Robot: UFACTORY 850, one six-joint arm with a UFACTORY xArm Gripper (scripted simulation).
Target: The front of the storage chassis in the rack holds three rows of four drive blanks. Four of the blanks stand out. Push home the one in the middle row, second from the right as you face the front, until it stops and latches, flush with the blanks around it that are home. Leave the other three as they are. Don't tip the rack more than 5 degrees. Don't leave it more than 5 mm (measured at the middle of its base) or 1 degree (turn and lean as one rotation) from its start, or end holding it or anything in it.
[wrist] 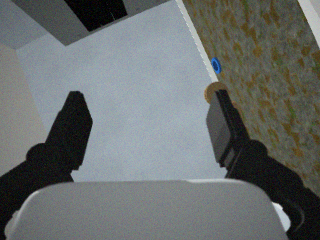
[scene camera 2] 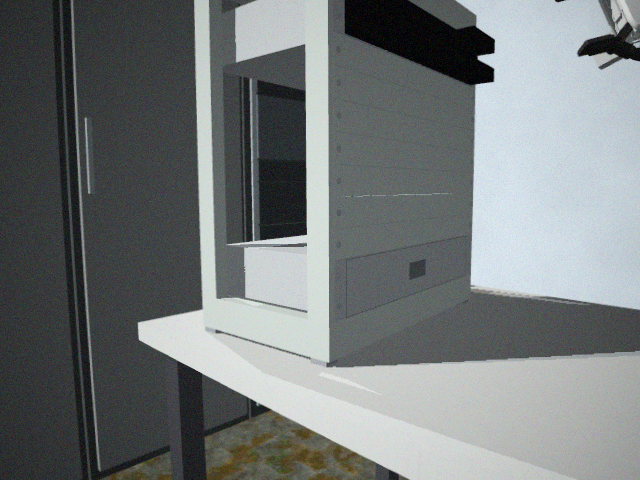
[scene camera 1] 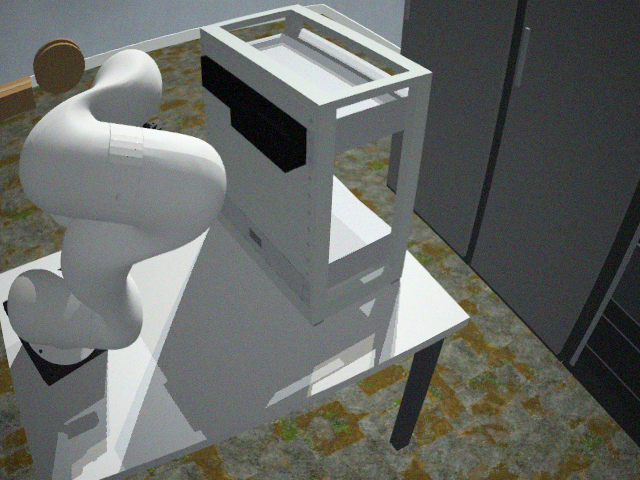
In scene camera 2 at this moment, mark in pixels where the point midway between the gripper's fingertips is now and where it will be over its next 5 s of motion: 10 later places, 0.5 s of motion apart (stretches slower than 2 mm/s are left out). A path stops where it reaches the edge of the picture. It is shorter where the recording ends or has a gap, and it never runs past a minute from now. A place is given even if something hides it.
The gripper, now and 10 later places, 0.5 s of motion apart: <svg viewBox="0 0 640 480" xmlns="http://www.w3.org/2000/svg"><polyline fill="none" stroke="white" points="569,20 569,37 580,36 586,34 587,33 575,35 564,37 561,36 530,35 498,33 482,35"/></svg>
